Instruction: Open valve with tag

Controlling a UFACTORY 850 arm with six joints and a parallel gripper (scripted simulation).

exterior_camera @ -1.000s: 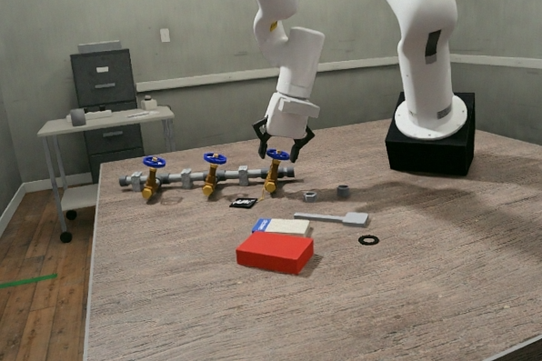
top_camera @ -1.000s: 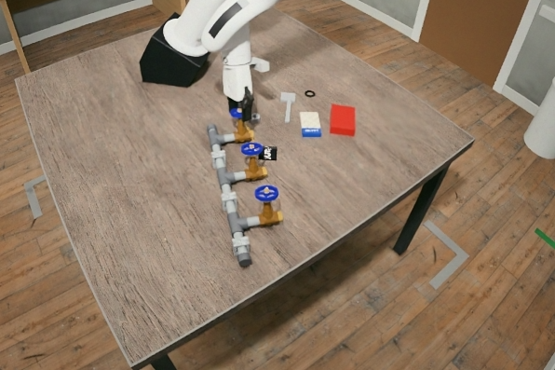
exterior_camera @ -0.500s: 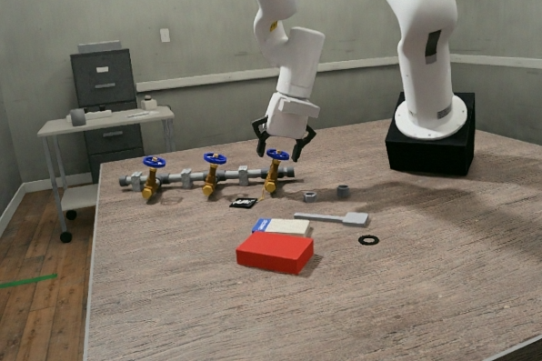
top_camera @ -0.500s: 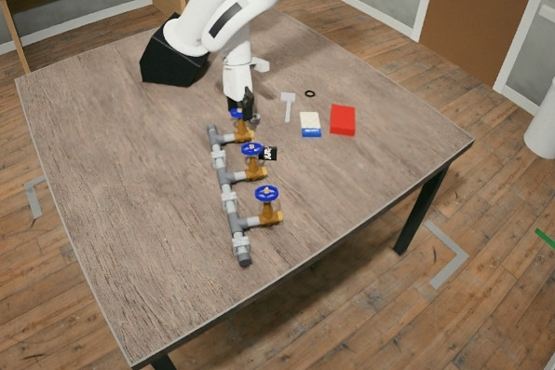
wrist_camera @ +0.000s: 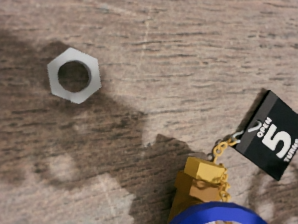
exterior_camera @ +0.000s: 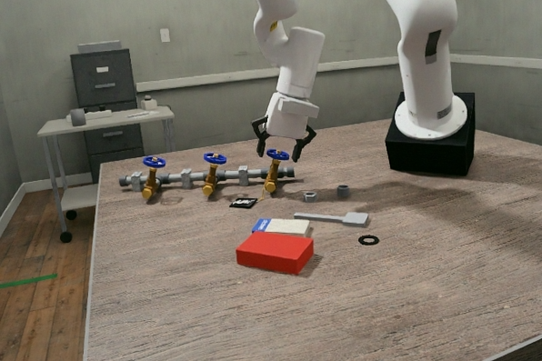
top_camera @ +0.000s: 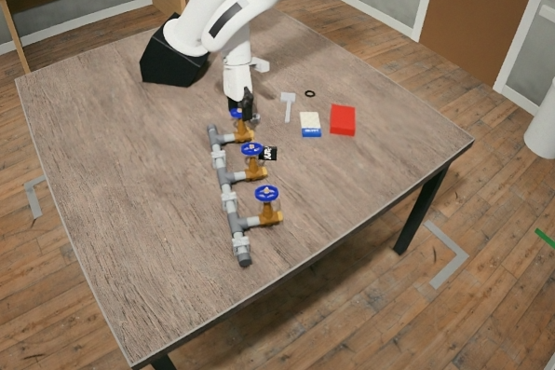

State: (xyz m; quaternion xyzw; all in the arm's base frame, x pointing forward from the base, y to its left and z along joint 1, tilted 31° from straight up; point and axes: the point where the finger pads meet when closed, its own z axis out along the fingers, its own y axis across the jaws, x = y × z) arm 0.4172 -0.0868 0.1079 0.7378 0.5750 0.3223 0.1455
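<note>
The grey hex nut is 9 cm to the left of my hand, 9 cm below it and 5 cm behind it. Round my hand: grey cap (13 cm behind, 10 cm below, 9 cm to the left); grey t-shaped tool (23 cm to the left, 10 cm below, 5 cm behind); black tag (10 cm below, 10 cm ahead, 4 cm to the left).
</note>
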